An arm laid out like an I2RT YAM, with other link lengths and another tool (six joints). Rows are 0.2 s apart.
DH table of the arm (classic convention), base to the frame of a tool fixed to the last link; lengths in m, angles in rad. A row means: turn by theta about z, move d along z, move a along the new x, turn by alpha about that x. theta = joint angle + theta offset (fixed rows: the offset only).
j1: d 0.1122  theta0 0  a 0.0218  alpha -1.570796
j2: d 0  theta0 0  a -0.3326  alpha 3.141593
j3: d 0  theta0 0.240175  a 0.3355  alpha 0
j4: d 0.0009  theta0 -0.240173  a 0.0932  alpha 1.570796
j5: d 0.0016  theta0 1.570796  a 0  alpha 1.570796
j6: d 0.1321  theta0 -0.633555  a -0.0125  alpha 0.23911
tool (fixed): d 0.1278  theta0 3.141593  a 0  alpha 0
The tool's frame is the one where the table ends.
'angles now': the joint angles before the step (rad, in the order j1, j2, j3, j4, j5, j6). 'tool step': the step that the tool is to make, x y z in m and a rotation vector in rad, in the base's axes. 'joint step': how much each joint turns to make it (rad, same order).
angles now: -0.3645 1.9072 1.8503 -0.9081 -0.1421 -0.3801
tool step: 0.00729 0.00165 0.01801 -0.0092 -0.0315 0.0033
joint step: 0.0061 -0.0012 0.0324 -0.0003 -0.0004 0.0038
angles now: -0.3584 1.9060 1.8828 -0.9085 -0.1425 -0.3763
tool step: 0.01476 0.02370 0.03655 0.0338 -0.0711 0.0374
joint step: 0.0210 -0.0042 0.0568 -0.0019 -0.0541 0.0222
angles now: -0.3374 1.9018 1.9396 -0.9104 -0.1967 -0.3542
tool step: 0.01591 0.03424 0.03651 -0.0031 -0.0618 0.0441
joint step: 0.0534 0.0000 0.0667 -0.0034 -0.0057 0.0179
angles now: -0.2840 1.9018 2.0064 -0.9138 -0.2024 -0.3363
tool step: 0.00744 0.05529 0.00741 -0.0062 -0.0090 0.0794
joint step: 0.0832 -0.0004 0.0163 -0.0065 0.0054 0.0000
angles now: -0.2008 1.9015 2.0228 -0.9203 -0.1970 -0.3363
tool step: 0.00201 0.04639 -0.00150 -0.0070 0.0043 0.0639
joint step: 0.0713 0.0004 0.0000 -0.0027 0.0106 0.0000
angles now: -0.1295 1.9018 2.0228 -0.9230 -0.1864 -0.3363
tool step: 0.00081 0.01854 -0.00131 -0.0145 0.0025 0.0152
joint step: 0.0362 0.0000 -0.0001 0.0001 0.0252 0.0050
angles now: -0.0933 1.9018 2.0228 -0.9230 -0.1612 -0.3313
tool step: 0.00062 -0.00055 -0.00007 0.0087 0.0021 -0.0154
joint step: 0.0015 0.0000 -0.0005 0.0005 0.0057 0.0183
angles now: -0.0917 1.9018 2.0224 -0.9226 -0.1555 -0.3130
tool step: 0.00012 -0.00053 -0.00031 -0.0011 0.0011 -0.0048
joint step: 0.0011 0.0001 0.0001 -0.0004 0.0049 0.0034
